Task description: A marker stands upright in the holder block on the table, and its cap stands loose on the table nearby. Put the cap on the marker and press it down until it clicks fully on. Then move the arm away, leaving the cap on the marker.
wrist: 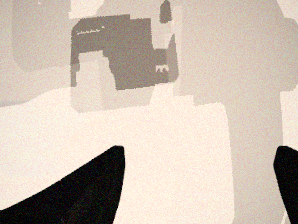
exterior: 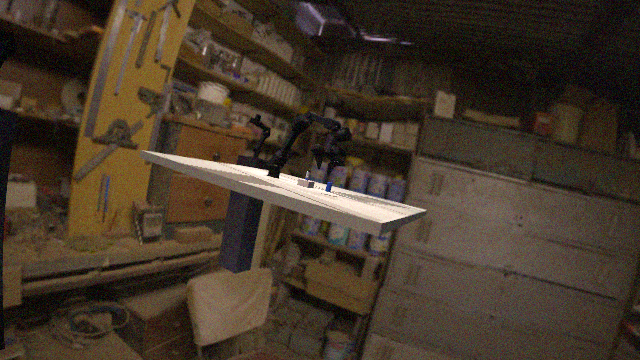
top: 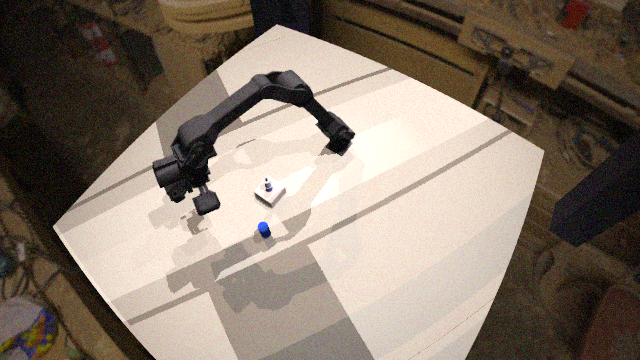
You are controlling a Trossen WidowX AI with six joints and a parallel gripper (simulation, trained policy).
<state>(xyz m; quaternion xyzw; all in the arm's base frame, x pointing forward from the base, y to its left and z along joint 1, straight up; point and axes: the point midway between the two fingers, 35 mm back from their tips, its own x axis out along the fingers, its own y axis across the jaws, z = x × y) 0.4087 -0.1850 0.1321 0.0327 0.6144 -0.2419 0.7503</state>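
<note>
My gripper tip is now 4 cm past the blue cap, 20 cm to the right of it and 7 cm above it. Round my gripper tip: holder block (15 cm behind, 13 cm to the left, 8 cm below).
</note>
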